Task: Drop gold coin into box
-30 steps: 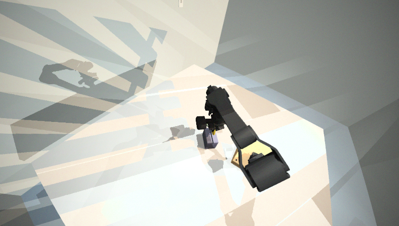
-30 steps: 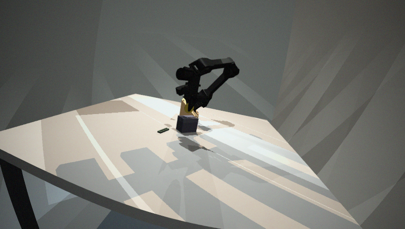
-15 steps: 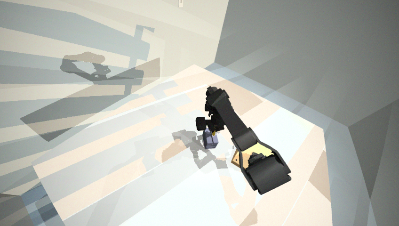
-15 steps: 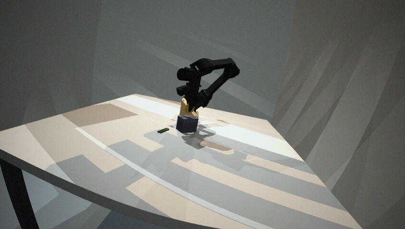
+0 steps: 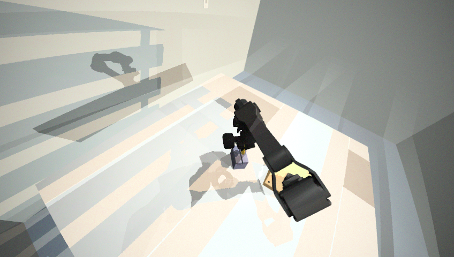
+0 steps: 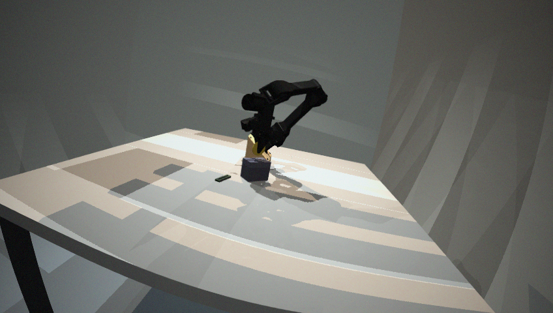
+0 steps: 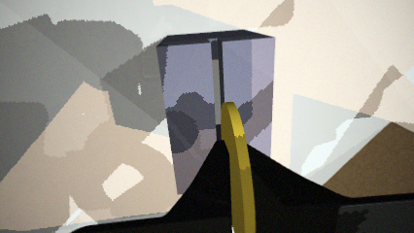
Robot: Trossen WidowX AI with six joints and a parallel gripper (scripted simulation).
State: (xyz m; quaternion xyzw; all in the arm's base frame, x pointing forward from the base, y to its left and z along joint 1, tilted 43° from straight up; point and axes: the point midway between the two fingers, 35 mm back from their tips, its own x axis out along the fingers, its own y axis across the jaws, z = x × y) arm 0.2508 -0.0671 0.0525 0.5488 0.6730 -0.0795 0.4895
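Right now my gripper tip is 20 mm below the gold coin.
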